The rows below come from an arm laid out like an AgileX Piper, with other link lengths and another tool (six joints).
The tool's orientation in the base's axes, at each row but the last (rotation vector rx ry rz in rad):
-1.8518, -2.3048, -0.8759
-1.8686, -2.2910, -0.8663
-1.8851, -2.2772, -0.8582
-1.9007, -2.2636, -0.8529
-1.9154, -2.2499, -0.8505
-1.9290, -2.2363, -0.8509
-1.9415, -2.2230, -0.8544
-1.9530, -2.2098, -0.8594
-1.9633, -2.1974, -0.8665
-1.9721, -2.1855, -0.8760
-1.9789, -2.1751, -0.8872
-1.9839, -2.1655, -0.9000
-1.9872, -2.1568, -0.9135
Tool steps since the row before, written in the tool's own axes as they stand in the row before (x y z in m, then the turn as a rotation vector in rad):
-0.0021, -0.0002, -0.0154, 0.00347, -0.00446, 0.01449
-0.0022, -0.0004, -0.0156, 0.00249, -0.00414, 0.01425
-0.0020, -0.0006, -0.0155, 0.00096, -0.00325, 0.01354
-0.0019, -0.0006, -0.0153, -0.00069, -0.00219, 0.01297
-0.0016, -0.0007, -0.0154, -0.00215, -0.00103, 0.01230
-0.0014, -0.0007, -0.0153, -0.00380, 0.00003, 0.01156
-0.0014, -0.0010, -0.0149, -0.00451, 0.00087, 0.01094
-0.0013, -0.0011, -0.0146, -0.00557, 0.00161, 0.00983
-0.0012, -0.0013, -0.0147, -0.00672, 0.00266, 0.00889
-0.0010, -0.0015, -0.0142, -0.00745, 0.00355, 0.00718
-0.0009, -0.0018, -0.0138, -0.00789, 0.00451, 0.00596
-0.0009, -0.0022, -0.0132, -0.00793, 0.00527, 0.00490
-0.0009, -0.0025, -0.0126, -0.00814, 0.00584, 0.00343
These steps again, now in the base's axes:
-0.0042, -0.0089, 0.0120, -0.00073, 0.00918, -0.01253
-0.0044, -0.0091, 0.0121, -0.00025, 0.00824, -0.01259
-0.0046, -0.0088, 0.0121, 0.00075, 0.00665, -0.01225
-0.0046, -0.0086, 0.0120, 0.00195, 0.00501, -0.01202
-0.0048, -0.0083, 0.0121, 0.00315, 0.00349, -0.01161
-0.0049, -0.0081, 0.0121, 0.00427, 0.00175, -0.01126
-0.0051, -0.0079, 0.0116, 0.00501, 0.00088, -0.01072
-0.0052, -0.0077, 0.0114, 0.00556, -0.00053, -0.00995
-0.0056, -0.0077, 0.0114, 0.00646, -0.00196, -0.00926
-0.0057, -0.0073, 0.0109, 0.00688, -0.00337, -0.00781
-0.0060, -0.0071, 0.0104, 0.00745, -0.00431, -0.00664
-0.0062, -0.0068, 0.0097, 0.00781, -0.00483, -0.00550
-0.0064, -0.0066, 0.0090, 0.00789, -0.00571, -0.00417

